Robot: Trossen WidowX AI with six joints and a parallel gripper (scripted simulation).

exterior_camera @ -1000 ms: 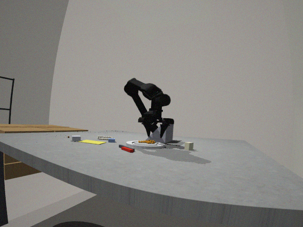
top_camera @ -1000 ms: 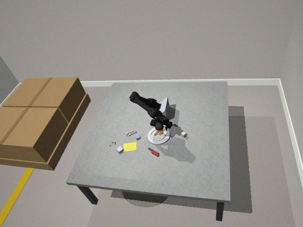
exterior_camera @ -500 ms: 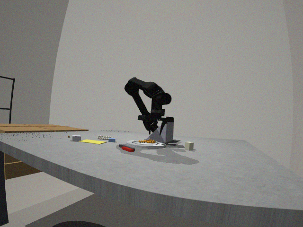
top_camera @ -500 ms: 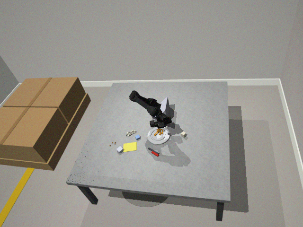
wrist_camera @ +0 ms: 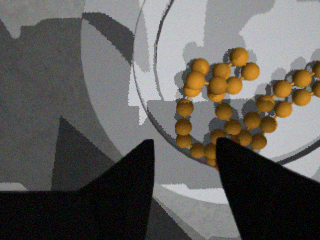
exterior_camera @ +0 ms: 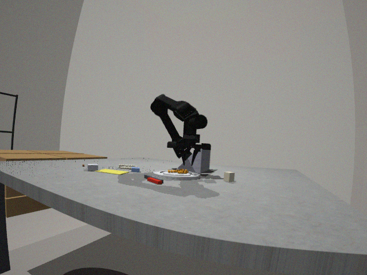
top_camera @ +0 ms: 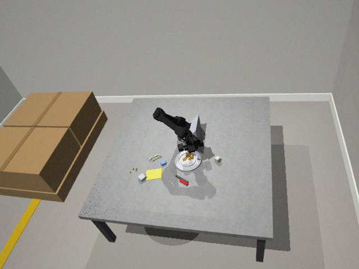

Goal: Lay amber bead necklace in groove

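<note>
Right now my gripper tip is 50 mm short of the round bead board, 40 mm above it and 30 mm to the left of it. Also, from my gripper tip: blue cube (220 mm to the right, 90 mm ahead, 40 mm below); then cream cube (190 mm to the left, 30 mm below, 30 mm ahead); then red-handled tool (230 mm ahead, 40 mm below, 30 mm to the right).
</note>
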